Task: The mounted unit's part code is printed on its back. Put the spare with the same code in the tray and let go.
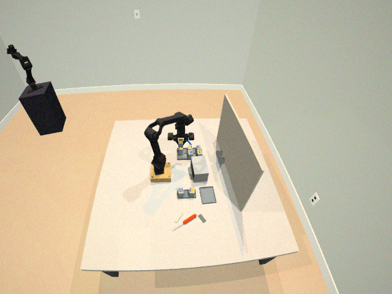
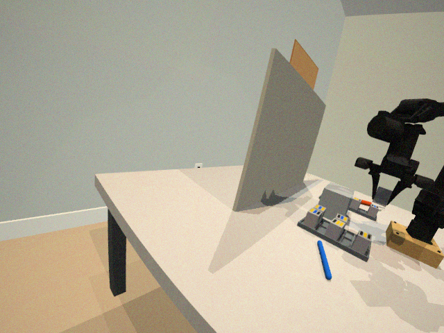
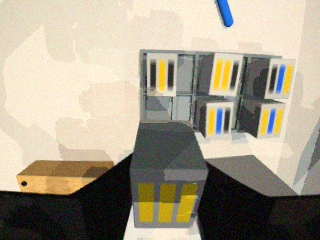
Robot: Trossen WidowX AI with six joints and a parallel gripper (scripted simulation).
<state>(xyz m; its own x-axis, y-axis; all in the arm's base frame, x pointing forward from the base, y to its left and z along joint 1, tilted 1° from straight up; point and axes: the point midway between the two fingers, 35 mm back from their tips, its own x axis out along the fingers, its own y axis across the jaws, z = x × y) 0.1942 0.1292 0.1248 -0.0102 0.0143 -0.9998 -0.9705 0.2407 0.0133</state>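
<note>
My gripper tip is 380 mm to the left of the flat grey tray, 130 mm above it and 90 mm short of it. From my gripper tip the other things lie so: blue pen 170 mm to the left, 130 mm below, 100 mm ahead; rack 340 mm to the right, 130 mm below, 50 mm behind; mounted unit 180 mm to the right, 90 mm below, 90 mm ahead.
</note>
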